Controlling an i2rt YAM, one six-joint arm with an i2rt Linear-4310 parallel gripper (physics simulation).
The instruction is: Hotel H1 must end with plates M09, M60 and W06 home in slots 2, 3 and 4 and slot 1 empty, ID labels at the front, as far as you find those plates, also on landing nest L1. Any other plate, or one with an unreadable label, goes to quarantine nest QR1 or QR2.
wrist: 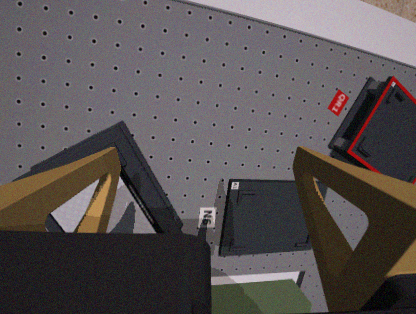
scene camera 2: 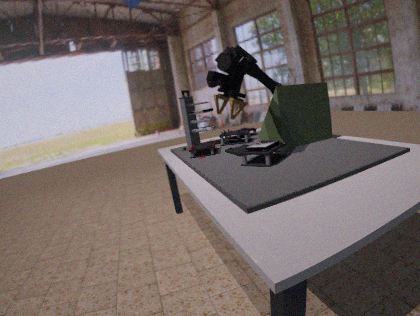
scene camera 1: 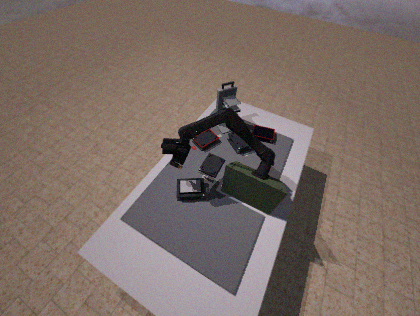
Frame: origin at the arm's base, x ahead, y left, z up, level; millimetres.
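Seen in the pictures: gripper, fingertip midpoint: (wrist: 206, 156) (scene camera 2: 225, 116); arm's base, link origin: (scene camera 2: 295, 109) (scene camera 1: 260, 175).
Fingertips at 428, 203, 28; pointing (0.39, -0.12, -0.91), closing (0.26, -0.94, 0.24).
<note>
Offsets run from my fingertips to a thing's top centre, as dx, dy, dz. Level surfaces: height alone.
My gripper (scene camera 1: 176, 165) (scene camera 2: 226, 115) (wrist: 206, 156) is open and empty, high above the mat. In the wrist view, a light-topped plate {-118, +50, -120} (scene camera 1: 190, 186) (scene camera 2: 263, 145) (wrist: 142, 220) on a raised dark nest {-118, +50, -128} (scene camera 1: 190, 197) (scene camera 2: 256, 164) (wrist: 146, 187) is partly behind the left finger. A flat dark nest {-111, -186, -166} (scene camera 1: 212, 164) (wrist: 265, 215) beside the N6 tag {-127, -81, -184} (wrist: 207, 218) lies partly behind the right finger. The grey hotel (scene camera 1: 220, 101) (scene camera 2: 189, 122) stands at the table's far end with shelves; its plate labels are unreadable. Red-rimmed QR1 {+51, -333, -138} (scene camera 1: 206, 138) (wrist: 387, 130) shows a dark top. No plate ID is readable.
Another red-rimmed nest {-268, -655, -138} (scene camera 1: 263, 132) is at the far right in scene camera 1. A dark nest {-165, -466, -108} (scene camera 1: 241, 145) lies between the two red-rimmed ones, under the arm. A green block (scene camera 1: 252, 187) (scene camera 2: 305, 112) stands at the arm's base. The grey perforated mat {dz -184} (scene camera 1: 200, 235) (scene camera 2: 280, 182) (wrist: 165, 90) covers much of the table.
</note>
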